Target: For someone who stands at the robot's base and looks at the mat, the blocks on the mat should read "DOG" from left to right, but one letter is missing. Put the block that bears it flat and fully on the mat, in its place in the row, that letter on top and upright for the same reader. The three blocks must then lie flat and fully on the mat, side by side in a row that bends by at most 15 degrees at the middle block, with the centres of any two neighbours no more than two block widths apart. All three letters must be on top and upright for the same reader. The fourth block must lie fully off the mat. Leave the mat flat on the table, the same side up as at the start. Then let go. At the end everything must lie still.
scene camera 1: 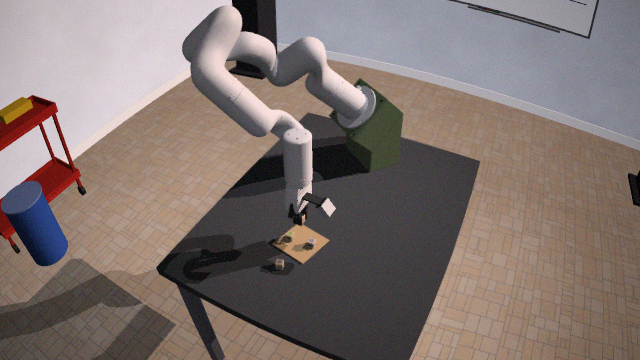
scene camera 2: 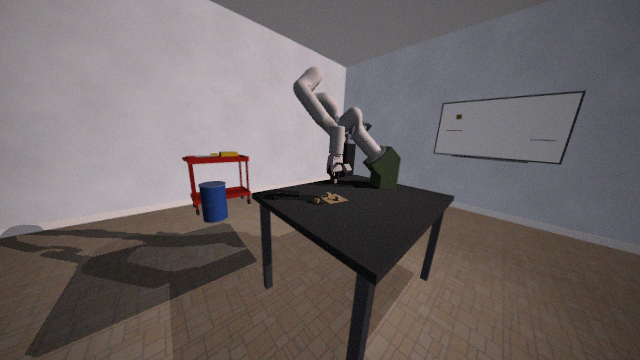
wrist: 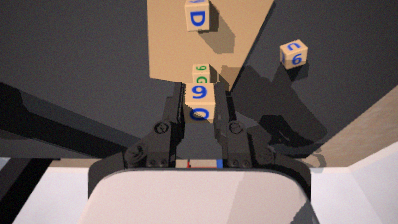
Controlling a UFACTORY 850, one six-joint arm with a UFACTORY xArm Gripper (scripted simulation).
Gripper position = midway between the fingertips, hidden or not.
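Note:
You'd see my gripper [scene camera 1: 300,221] here, and it's there in the wrist view too [wrist: 199,94]. As for the things, there's a tan mat [scene camera 1: 297,249], and there's a wooden block [wrist: 199,101].

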